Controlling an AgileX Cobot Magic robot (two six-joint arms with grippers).
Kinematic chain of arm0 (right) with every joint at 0, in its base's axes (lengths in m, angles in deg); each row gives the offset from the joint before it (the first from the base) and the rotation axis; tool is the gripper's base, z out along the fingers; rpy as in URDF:
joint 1: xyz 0 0 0.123 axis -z
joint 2: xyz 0 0 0 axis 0.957 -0.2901 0
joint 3: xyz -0.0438 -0.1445 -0.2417 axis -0.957 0.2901 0
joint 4: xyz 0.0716 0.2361 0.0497 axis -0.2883 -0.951 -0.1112
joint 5: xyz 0 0 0 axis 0.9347 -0.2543 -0.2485
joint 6: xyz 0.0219 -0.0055 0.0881 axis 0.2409 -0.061 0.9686
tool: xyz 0 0 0 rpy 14.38 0.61 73.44
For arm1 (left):
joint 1: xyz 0 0 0.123 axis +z
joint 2: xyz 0 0 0 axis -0.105 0.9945 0
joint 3: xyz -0.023 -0.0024 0.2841 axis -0.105 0.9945 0
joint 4: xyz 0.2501 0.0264 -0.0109 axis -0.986 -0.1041 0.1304
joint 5: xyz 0 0 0 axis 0.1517 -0.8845 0.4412
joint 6: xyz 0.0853 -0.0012 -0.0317 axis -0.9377 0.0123 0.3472
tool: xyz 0 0 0 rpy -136.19 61.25 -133.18
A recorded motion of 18 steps. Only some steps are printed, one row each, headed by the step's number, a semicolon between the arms.
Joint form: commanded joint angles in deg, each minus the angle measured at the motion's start. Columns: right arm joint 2, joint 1, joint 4, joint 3, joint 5, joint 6; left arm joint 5, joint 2, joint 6, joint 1, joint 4, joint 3.
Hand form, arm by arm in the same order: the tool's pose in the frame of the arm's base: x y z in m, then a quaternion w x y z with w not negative. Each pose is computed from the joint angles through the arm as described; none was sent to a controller.
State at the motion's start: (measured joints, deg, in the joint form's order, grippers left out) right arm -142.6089 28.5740 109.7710 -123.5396 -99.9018 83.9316; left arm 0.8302 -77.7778 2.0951 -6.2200 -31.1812 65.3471
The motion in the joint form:
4: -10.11 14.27 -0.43 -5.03 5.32 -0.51; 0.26 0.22 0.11 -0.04 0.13 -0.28
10: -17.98 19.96 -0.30 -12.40 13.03 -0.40; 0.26 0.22 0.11 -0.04 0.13 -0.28
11: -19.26 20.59 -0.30 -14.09 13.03 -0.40; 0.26 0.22 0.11 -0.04 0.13 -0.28
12: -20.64 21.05 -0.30 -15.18 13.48 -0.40; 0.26 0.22 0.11 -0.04 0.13 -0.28
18: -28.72 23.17 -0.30 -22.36 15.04 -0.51; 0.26 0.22 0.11 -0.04 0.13 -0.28
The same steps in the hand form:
4: 0.3149 0.1631 0.3257 0.59858 -0.23957 0.76433 0.01052; 0.0555 0.0015 0.1921 0.65150 0.05857 0.75398 0.06021
10: 0.3601 0.1584 0.3154 0.58746 -0.24196 0.77150 0.03381; 0.0555 0.0015 0.1921 0.65150 0.05857 0.75398 0.06021
11: 0.3681 0.1572 0.3164 0.59050 -0.23696 0.77085 0.03092; 0.0555 0.0015 0.1921 0.65150 0.05857 0.75398 0.06021
12: 0.3748 0.1573 0.3129 0.58809 -0.23666 0.77275 0.03145; 0.0555 0.0015 0.1921 0.65150 0.05857 0.75398 0.06021
18: 0.4135 0.1590 0.2942 0.58066 -0.23240 0.77968 0.03036; 0.0555 0.0015 0.1921 0.65150 0.05857 0.75398 0.06021

